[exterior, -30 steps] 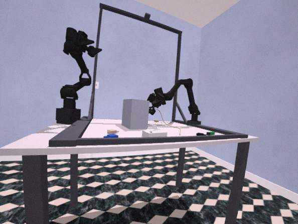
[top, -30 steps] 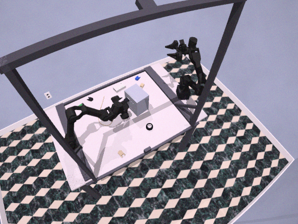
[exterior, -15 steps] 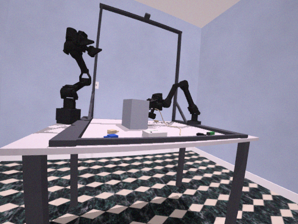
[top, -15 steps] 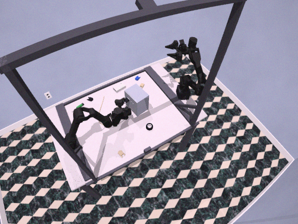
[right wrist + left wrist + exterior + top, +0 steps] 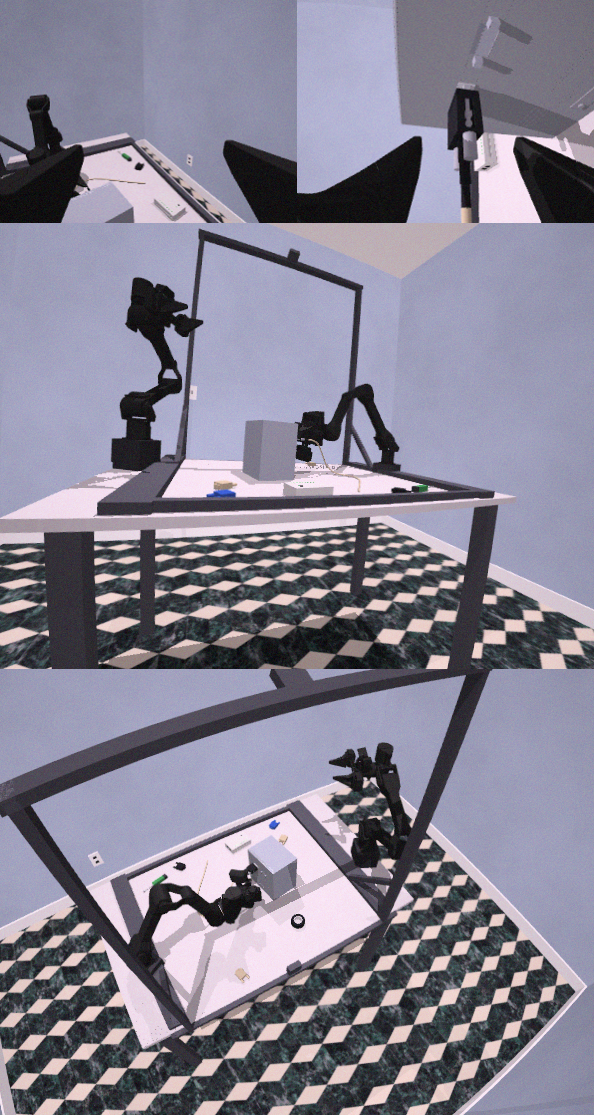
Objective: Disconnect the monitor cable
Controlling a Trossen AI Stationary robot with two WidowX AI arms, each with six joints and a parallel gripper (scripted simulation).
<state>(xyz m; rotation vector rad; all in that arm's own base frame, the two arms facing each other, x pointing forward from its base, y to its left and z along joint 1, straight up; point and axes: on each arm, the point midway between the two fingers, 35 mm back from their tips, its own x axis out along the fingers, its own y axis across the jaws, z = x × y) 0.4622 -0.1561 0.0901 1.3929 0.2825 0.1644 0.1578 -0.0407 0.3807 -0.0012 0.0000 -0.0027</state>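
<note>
Right now the grey box is 13 cm to the right of my left hand, 5 cm below it and 3 cm ahead of it.
</note>
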